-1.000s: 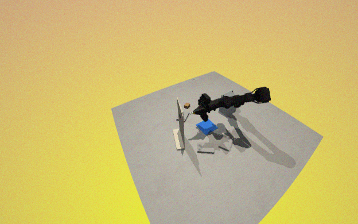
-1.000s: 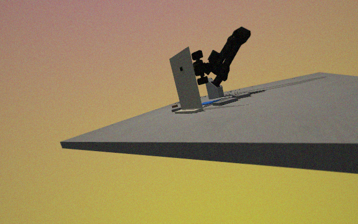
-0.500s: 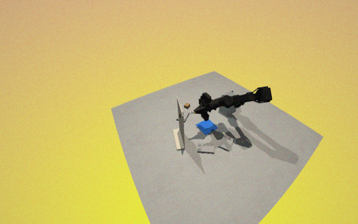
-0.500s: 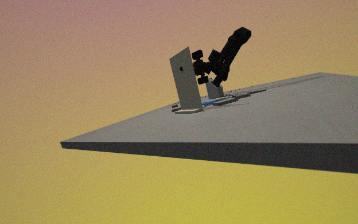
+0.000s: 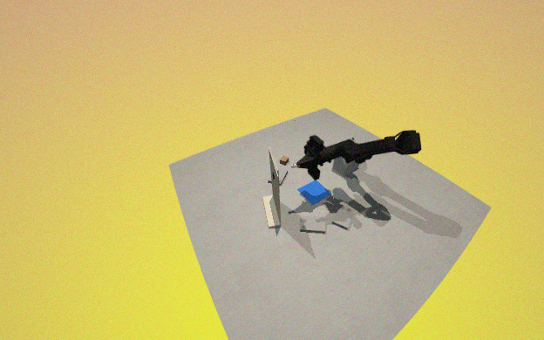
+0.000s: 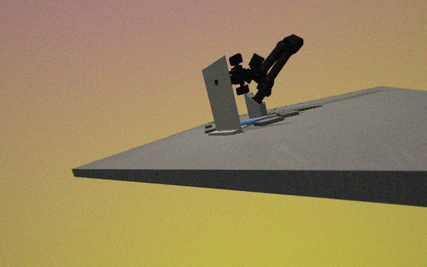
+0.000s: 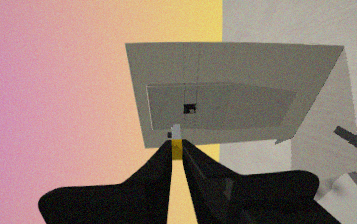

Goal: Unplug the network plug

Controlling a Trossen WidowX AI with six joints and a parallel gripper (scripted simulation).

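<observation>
The grey panel is 110 mm below my gripper tip, 90 mm ahead of it and 20 mm to the right of it. From my gripper tip the other things lie so: grey plug 10 mm ahead.
</observation>
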